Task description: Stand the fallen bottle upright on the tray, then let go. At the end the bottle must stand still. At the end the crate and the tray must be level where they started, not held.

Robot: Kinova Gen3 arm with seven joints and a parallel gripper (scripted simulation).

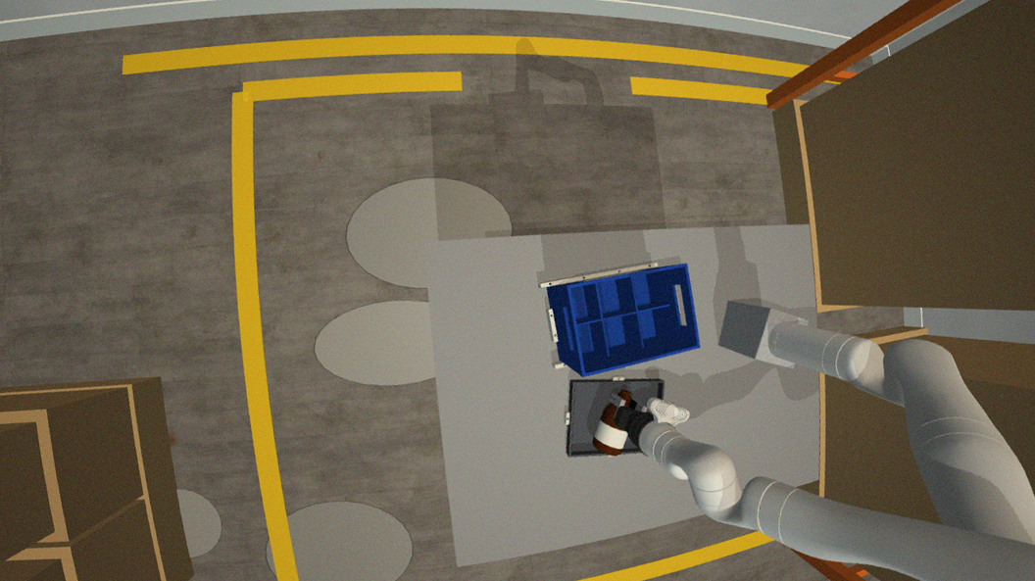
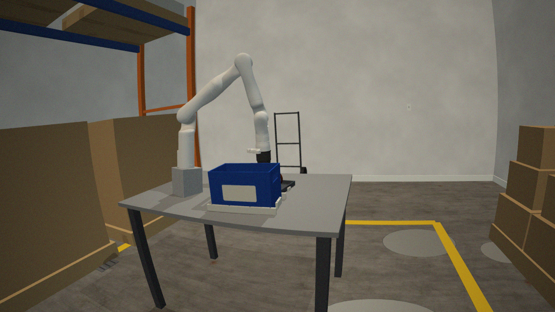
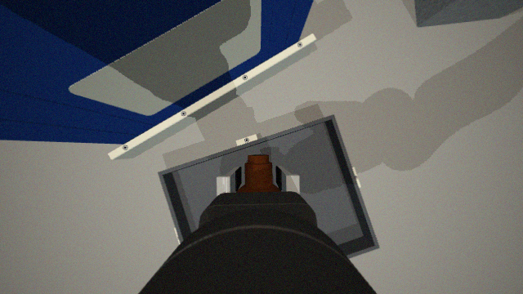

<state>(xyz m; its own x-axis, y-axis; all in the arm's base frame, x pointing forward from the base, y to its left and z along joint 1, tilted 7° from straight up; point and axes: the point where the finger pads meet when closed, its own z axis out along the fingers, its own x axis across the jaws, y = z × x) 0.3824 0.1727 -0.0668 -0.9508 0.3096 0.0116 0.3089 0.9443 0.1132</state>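
Right now my hand is 5 cm to the right of the brown bottle, 2 cm short of it and 1 cm above it. Also, from my hand: dark grey tray 5 cm to the left, 3 cm below; then blue crate 21 cm to the right, 4 cm ahead, 4 cm above.
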